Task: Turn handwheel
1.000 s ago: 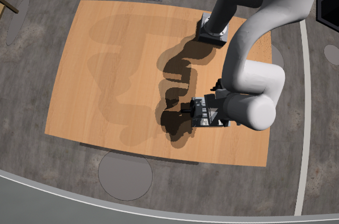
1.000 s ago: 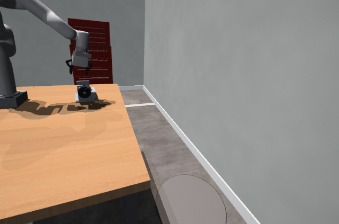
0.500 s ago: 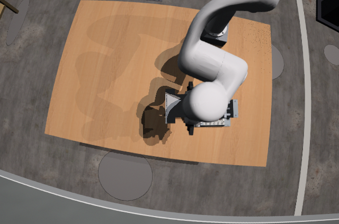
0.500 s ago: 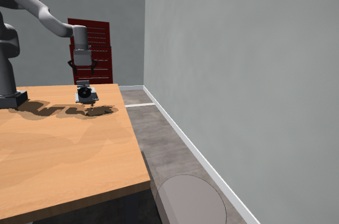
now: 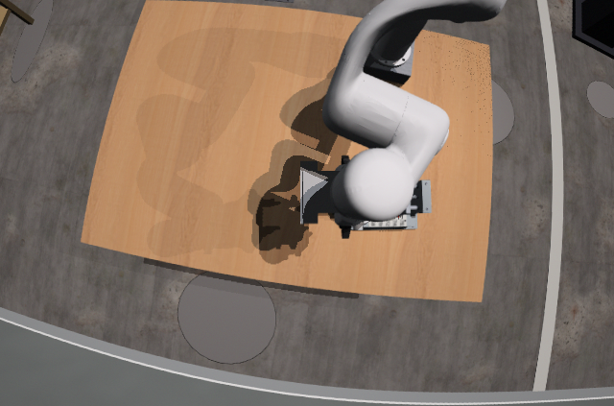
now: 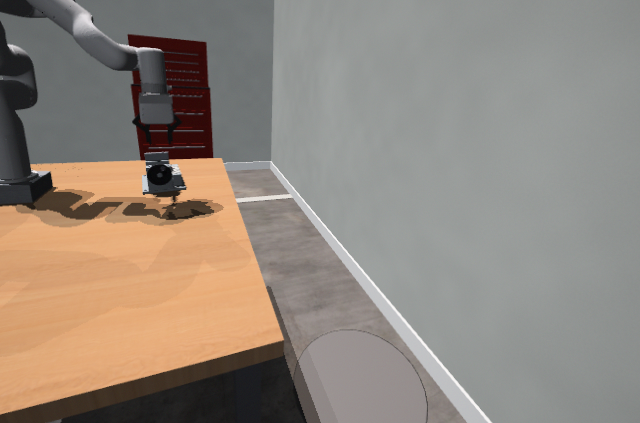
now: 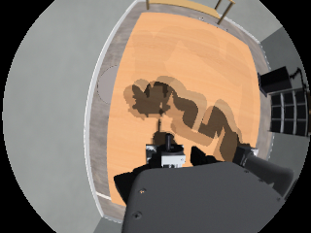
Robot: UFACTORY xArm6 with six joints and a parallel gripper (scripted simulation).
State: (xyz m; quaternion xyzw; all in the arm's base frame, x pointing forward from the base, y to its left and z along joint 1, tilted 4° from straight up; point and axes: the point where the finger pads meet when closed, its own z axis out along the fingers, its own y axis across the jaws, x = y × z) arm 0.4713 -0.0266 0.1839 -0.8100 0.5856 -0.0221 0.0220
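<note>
Now: hand 12 cm above the black handwheel, 2 cm to the right of it and 1 cm past it. Round my hand: stop: 17 cm to the left, 13 cm below, 6 cm behind.
</note>
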